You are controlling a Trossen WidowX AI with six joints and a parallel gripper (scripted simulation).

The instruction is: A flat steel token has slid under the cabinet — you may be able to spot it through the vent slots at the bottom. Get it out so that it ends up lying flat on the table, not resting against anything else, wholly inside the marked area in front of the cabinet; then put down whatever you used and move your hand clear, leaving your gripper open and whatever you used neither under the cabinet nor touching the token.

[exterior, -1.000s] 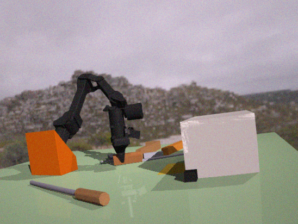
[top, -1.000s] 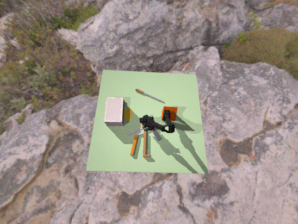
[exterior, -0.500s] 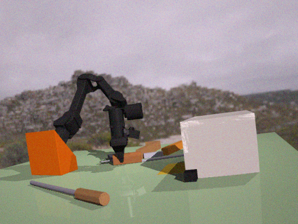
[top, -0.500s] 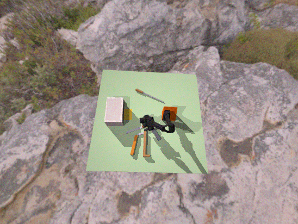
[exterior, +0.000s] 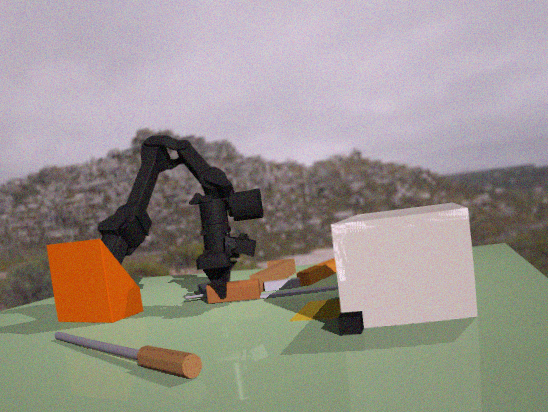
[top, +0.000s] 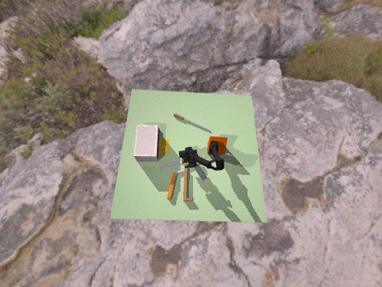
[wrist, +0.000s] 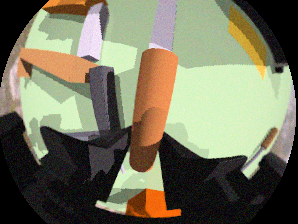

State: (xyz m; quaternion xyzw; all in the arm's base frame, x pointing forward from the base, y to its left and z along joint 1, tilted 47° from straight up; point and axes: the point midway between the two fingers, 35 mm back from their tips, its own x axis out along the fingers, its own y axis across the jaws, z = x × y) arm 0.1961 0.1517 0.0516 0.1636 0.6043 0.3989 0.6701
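Right now my gripper tip is 10 cm to the right of the grey bar and 10 cm past it. Also, from my gripper tip: grey token (42 cm ahead, 6 cm to the right, 1 cm below); orange bar (26 cm to the left, 14 cm ahead, 1 cm above).
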